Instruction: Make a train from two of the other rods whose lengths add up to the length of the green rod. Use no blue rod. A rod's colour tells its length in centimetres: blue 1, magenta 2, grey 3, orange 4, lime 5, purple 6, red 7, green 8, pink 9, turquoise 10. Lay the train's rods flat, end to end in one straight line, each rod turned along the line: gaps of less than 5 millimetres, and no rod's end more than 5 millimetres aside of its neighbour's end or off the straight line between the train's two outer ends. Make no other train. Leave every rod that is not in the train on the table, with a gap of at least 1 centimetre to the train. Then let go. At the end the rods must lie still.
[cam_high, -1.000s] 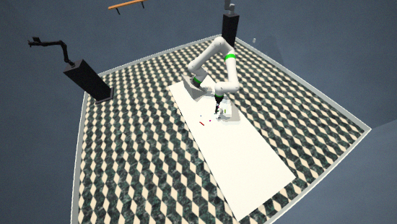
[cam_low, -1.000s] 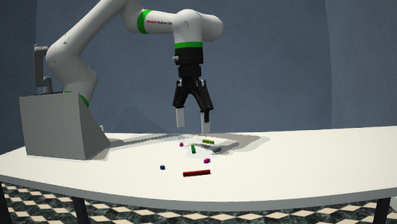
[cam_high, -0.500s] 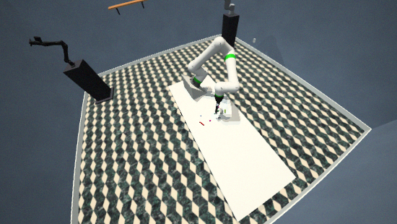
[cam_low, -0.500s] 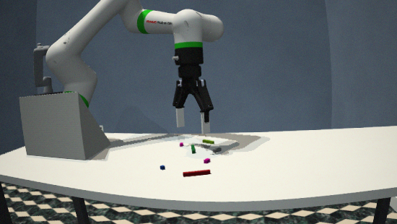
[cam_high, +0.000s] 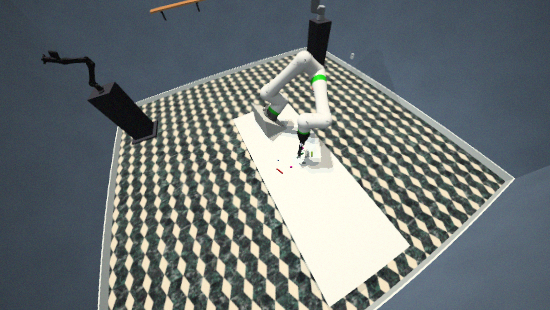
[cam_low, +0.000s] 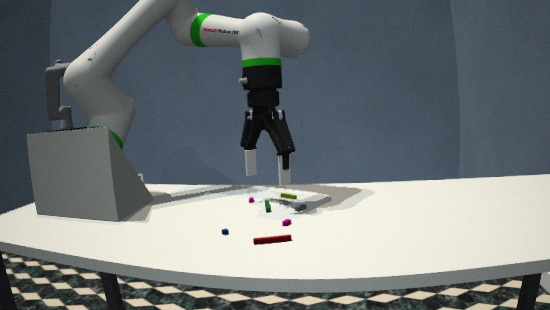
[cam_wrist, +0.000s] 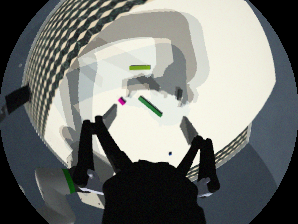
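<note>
The grey rod is 80 mm below my hand, 80 mm ahead of it and 20 mm to the right of it. Also, from my hand: blue rod (210 mm to the right, 80 mm below, 30 mm behind); then green rod (80 mm below, 10 mm to the right); then lime rod (100 mm to the left, 80 mm below, 30 mm ahead).
</note>
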